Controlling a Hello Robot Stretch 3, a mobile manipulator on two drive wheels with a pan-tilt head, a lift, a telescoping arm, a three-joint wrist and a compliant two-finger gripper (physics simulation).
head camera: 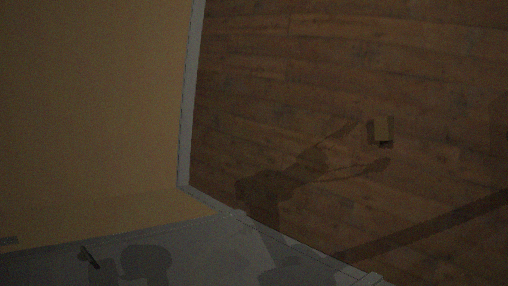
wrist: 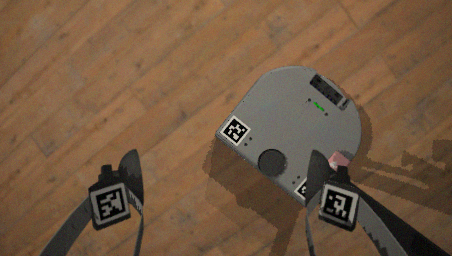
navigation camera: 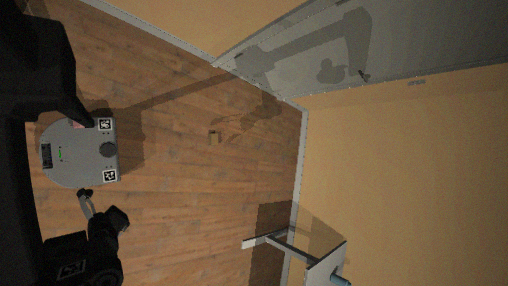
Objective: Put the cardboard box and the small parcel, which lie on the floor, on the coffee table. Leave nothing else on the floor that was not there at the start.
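A small tan box lies on the wooden floor, right of centre in the head view and near the middle in the navigation view. I cannot tell whether it is the cardboard box or the small parcel. My gripper is open and empty, its fingers wide apart above the floor beside my base. In the navigation view one finger shows at the lower left, well apart from the tan box. A pale table shows in part at the lower right of the navigation view; whether it is the coffee table is unclear.
My grey base stands on the floor. A blue item is at the pale table's top. A grey door and yellow walls meet the floor near the tan box. Arm shadows cross the floor.
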